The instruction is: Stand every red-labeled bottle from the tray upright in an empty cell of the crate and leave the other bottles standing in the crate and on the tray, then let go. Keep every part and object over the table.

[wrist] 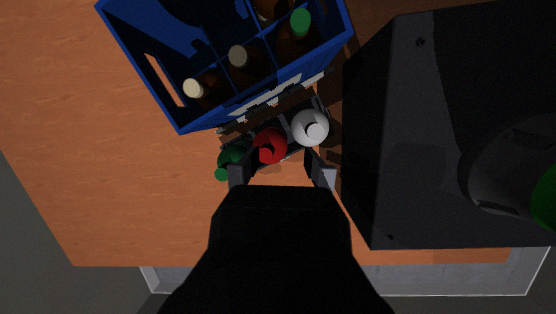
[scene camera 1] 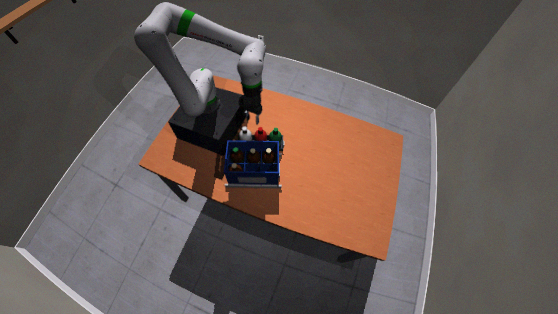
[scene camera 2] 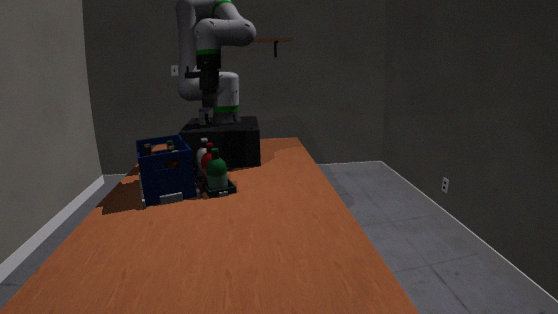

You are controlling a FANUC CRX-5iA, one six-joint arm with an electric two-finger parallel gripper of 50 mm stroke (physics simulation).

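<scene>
The gripper appears here together with a green bottle, a red bottle and a green-capped brown bottle.
</scene>
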